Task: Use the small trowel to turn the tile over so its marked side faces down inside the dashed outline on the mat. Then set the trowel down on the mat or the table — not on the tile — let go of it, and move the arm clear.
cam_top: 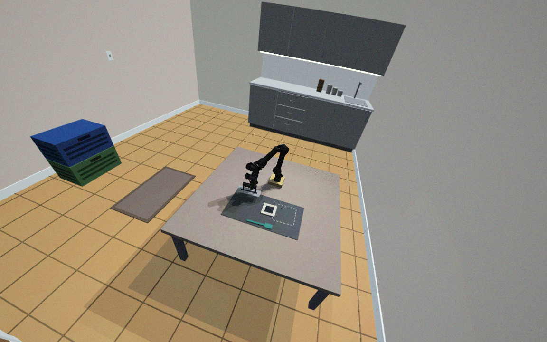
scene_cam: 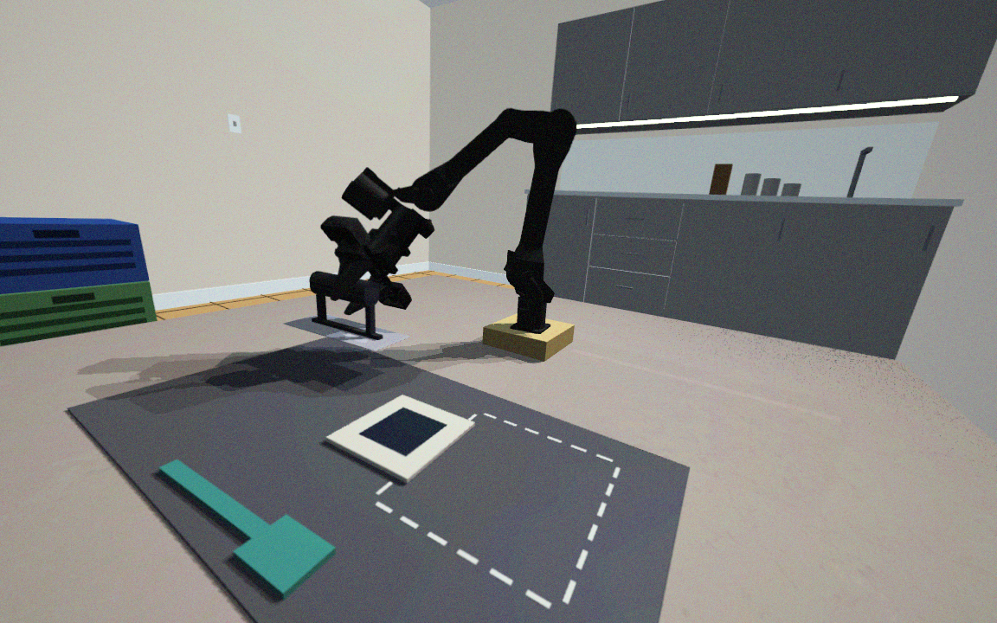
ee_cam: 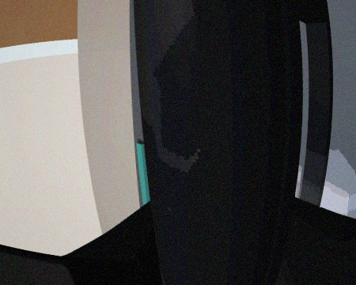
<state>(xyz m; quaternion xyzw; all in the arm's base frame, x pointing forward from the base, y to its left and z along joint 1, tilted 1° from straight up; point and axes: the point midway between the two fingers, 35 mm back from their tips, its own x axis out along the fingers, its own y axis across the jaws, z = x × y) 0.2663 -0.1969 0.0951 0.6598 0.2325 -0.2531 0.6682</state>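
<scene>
Right now the dark mat is 16 cm to the left of my gripper tip, 12 cm below it and 11 cm ahead of it. Round my gripper tip: cream tile: 19 cm to the left, 10 cm below, 8 cm ahead; teal trowel: 25 cm ahead, 16 cm to the left, 10 cm below.
</scene>
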